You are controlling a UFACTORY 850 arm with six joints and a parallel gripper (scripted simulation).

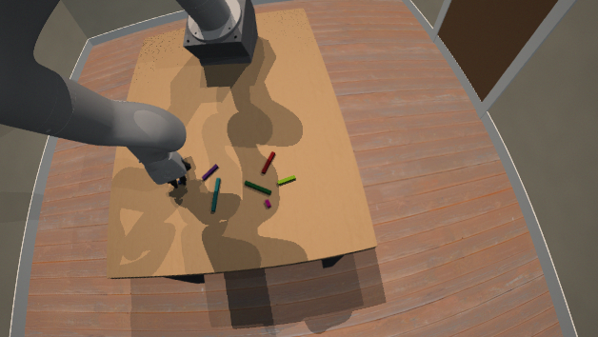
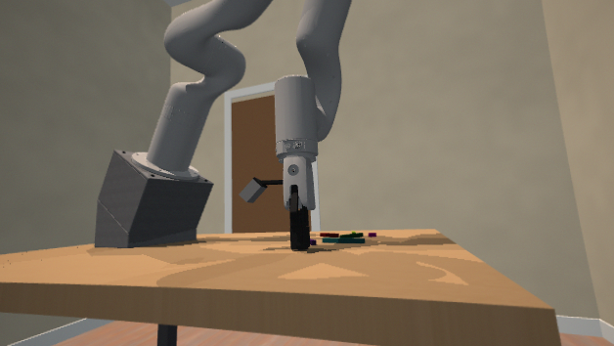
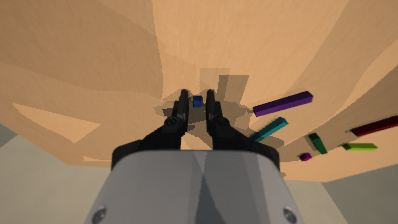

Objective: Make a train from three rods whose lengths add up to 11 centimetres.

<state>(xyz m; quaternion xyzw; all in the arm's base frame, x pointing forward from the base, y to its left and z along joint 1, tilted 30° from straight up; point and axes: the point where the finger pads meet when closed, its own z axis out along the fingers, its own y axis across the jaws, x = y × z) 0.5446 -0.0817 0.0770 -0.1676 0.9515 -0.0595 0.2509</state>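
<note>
Now: the small blue rod 20 mm below my hand. The rest, counted from my hand: turquoise rod: 40 mm ahead, 120 mm to the left, 20 mm below; then green rod: 20 mm ahead, 250 mm to the left, 20 mm below; then purple rod: 30 mm behind, 100 mm to the left, 20 mm below.
</note>
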